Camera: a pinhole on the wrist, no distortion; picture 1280 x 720 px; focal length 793.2 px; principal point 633.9 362.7 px. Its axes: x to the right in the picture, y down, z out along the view. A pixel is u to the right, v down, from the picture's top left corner.
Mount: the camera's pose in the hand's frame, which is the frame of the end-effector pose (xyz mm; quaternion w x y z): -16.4 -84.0 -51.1 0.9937 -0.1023 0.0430 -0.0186
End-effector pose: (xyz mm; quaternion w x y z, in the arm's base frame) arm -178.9 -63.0 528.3 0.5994 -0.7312 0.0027 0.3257
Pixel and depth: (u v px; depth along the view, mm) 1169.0 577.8 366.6
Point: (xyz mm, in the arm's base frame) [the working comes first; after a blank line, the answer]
In the camera's frame: 247.3 99.4 366.6

-125.6 251.7 316.2
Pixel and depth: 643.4 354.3 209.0
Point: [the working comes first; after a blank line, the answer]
In the camera's frame: 2.5 -2.2 209.0

-230.2 85.6 554.1
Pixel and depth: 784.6 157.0 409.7
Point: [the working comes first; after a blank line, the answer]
In the camera's frame: 77.8 -106.2 409.7

-233.5 323.9 552.9
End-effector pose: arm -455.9 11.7 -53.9 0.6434 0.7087 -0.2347 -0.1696
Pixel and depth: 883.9 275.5 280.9
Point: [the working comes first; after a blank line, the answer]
In the camera's frame: 88.5 -30.9 280.9

-489.4 -222.1 -134.5
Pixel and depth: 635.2 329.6 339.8
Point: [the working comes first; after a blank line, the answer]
In the camera's frame: 0.6 -14.2 339.8

-594.4 -229.9 -114.6
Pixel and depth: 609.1 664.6 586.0
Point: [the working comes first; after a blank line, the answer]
In the camera's frame: -18.3 223.0 586.0

-723.3 -413.6 144.1
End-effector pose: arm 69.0 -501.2 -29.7 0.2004 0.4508 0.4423 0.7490
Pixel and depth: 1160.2 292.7 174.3
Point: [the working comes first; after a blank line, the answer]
In the camera's frame: 115.7 -15.4 174.3

99.8 -330.8 -8.5
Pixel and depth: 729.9 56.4 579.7
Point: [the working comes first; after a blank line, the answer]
In the camera's frame: 70.2 -223.9 579.7

472.3 -64.9 -27.9
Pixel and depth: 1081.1 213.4 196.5
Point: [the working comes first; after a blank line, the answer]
In the camera's frame: 110.8 -37.0 196.5

122.5 -311.8 -18.8
